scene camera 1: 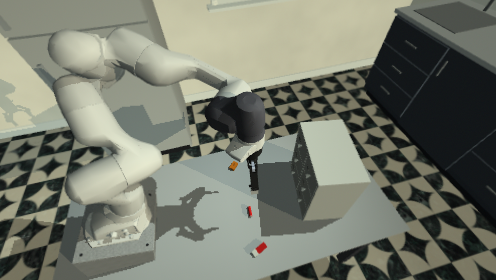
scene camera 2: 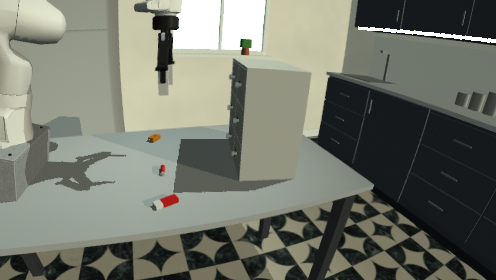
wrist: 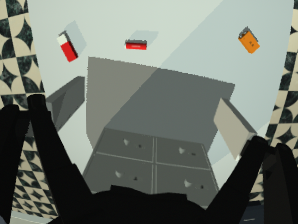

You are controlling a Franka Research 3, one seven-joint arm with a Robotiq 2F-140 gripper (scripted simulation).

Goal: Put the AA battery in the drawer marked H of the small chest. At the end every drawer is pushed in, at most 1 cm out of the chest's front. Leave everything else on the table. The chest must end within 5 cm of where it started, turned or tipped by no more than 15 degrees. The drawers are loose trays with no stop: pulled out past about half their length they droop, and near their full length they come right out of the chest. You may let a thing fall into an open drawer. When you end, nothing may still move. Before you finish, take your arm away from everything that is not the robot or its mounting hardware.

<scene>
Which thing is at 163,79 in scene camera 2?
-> My gripper.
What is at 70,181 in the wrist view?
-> My gripper.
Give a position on a grey chest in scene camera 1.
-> At 341,177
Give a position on a grey chest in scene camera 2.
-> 275,105
</scene>
